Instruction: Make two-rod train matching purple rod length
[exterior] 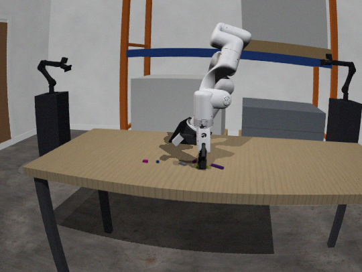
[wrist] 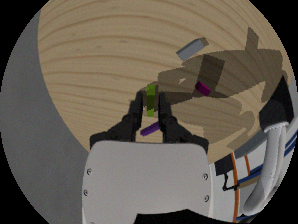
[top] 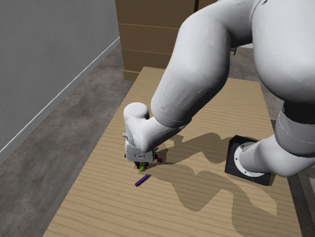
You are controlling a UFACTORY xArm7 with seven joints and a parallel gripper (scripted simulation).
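Now: hand 2 cm above the lime rod. Also, from my hand: grey rod: 3 cm behind, 8 cm to the right, 2 cm below; then blue rod: 5 cm behind, 18 cm to the right, 2 cm below; then purple rod: 1 cm behind, 6 cm to the left, 2 cm below.
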